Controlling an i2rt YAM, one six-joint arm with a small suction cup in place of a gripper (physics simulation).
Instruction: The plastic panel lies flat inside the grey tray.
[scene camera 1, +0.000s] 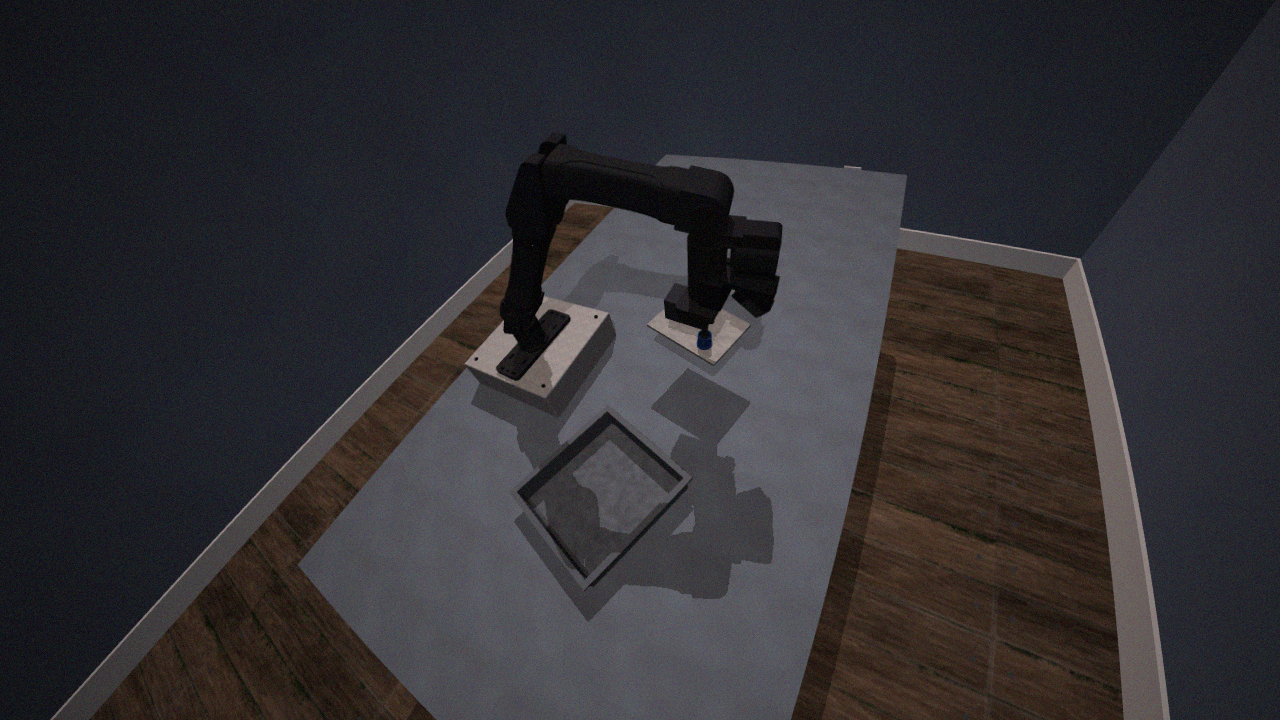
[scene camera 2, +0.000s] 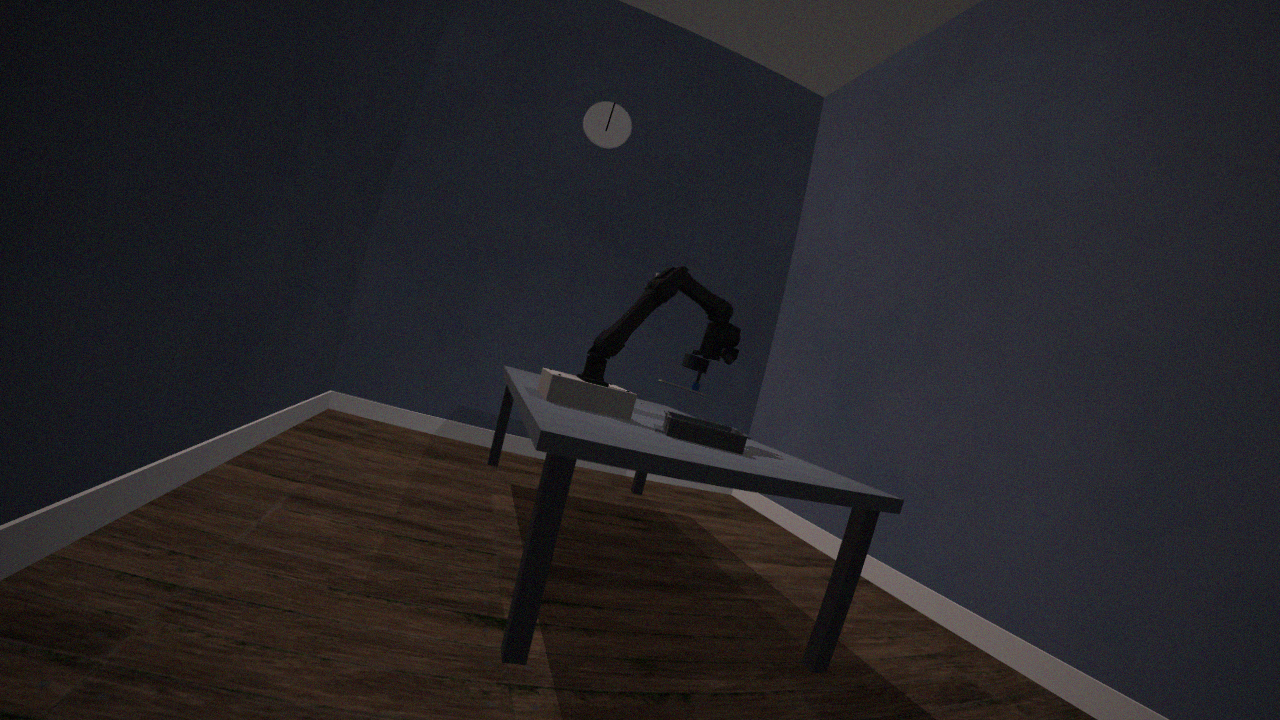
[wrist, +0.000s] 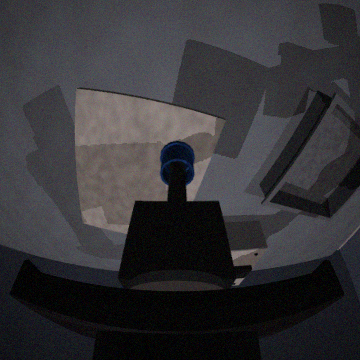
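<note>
The plastic panel is a pale, thin square. It hangs level a little above the table, stuck under my suction cup, and its square shadow falls on the table closer to the tray. The cup sits near the panel's edge, not its middle. The grey tray is a shallow square with dark walls. It lies in front of the panel, apart from it, and nothing lies in it.
The arm's white base block stands left of the panel. The grey table is long and narrow, with wood floor on both sides.
</note>
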